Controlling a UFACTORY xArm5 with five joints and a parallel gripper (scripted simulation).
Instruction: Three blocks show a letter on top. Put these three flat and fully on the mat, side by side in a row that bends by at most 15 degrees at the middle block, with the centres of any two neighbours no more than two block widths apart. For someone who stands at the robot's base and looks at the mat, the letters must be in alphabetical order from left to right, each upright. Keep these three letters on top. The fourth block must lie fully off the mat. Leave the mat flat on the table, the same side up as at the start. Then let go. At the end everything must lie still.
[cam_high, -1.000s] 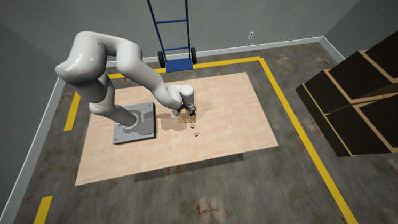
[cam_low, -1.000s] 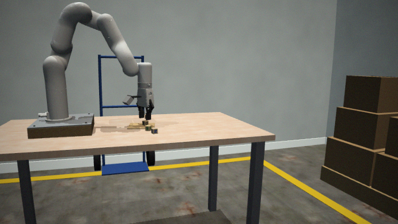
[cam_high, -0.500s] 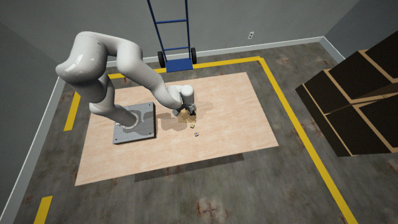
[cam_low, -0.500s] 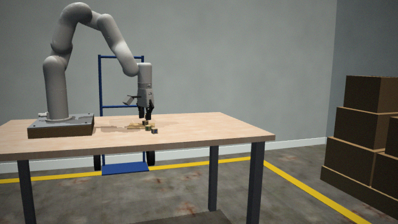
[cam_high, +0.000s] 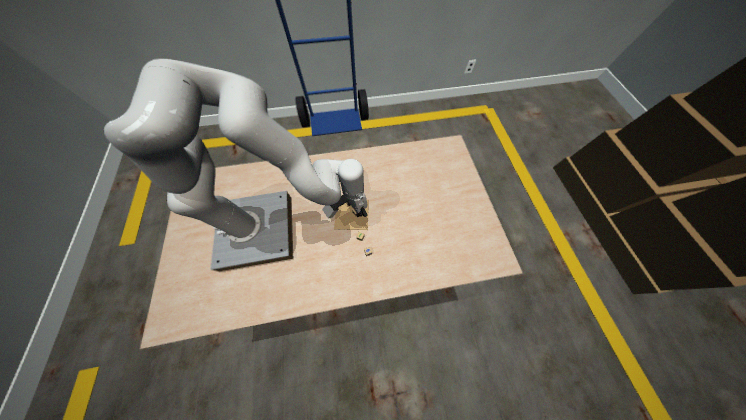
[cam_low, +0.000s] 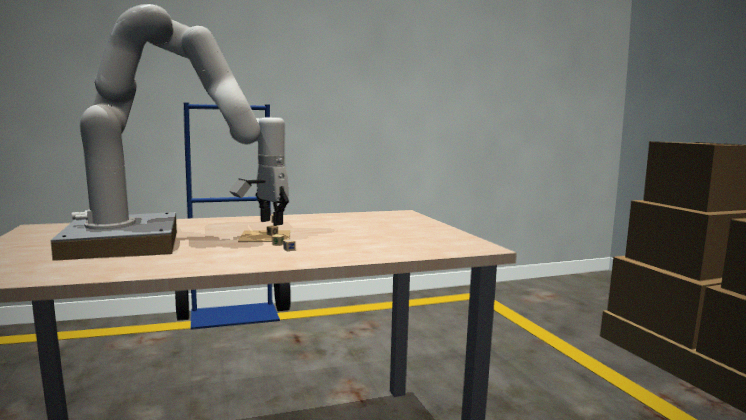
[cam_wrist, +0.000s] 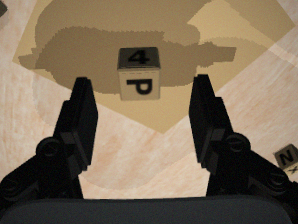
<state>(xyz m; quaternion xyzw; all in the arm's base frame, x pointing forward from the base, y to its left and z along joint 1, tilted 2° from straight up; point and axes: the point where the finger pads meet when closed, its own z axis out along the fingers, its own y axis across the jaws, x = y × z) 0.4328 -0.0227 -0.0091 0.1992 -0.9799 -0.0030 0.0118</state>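
Now: the tan mat 2 cm behind my hand and 5 cm below it. Round my hand: block: 6 cm ahead, 21 cm to the left, 4 cm below.
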